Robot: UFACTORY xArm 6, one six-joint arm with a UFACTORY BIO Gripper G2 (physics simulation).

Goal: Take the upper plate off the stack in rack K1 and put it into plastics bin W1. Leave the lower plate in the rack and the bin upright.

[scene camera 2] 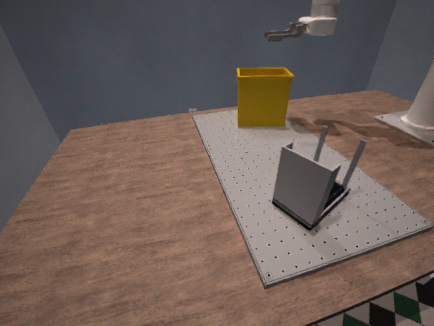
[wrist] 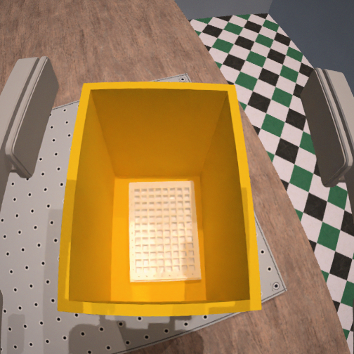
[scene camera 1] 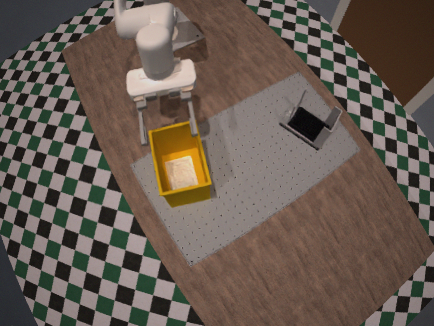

Scene:
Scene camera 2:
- gripper: 265, 36
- plastics bin W1: 263, 93
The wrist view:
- gripper: 181, 67
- plastics bin W1: 125, 131
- white plate: 163, 243
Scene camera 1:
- gripper: 169, 140
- plastics bin W1: 172, 142
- white plate: 181, 173
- black plate: 305, 123

